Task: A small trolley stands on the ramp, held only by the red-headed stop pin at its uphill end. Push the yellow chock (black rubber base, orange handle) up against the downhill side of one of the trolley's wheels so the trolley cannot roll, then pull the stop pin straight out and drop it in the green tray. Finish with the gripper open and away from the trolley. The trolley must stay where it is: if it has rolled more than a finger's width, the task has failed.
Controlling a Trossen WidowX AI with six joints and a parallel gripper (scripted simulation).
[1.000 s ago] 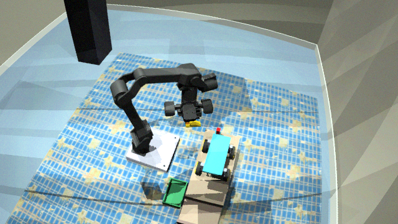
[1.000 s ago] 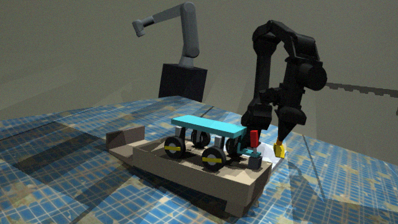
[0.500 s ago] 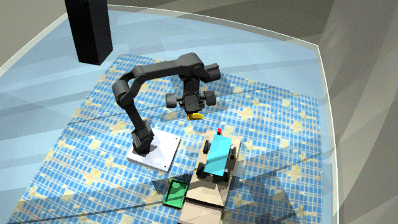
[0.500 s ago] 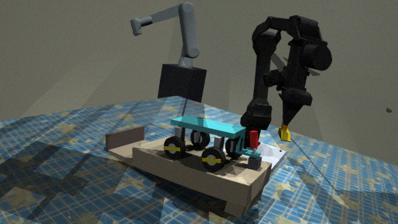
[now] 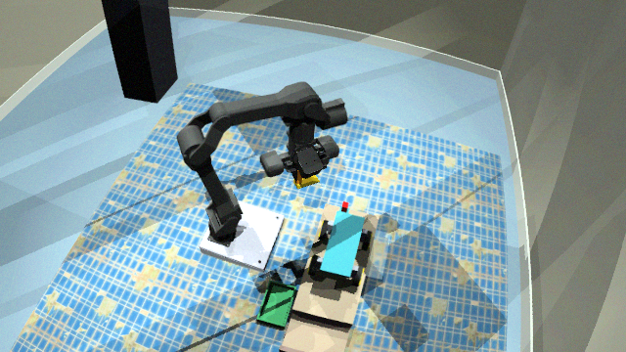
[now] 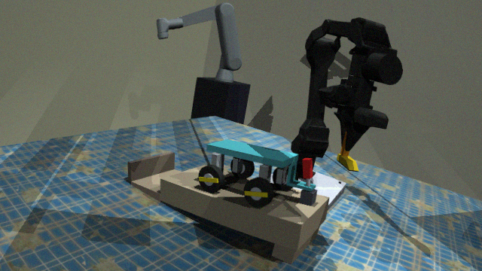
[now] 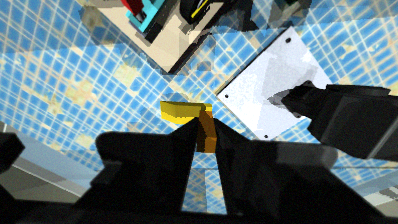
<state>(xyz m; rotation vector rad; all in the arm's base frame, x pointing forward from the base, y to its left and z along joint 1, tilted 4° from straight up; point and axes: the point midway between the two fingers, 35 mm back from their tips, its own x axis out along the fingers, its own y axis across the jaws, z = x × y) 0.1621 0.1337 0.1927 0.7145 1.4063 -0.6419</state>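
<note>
Right now the yellow chock is 2 cm ahead of my gripper tip, 1 cm to the left of it and 1 cm below it. Round my gripper tip: tan ramp: 15 cm to the right, 15 cm ahead, 13 cm below; then red-headed stop pin: 13 cm ahead, 4 cm below, 3 cm to the right; then trolley: 15 cm ahead, 14 cm to the right, 6 cm below.
</note>
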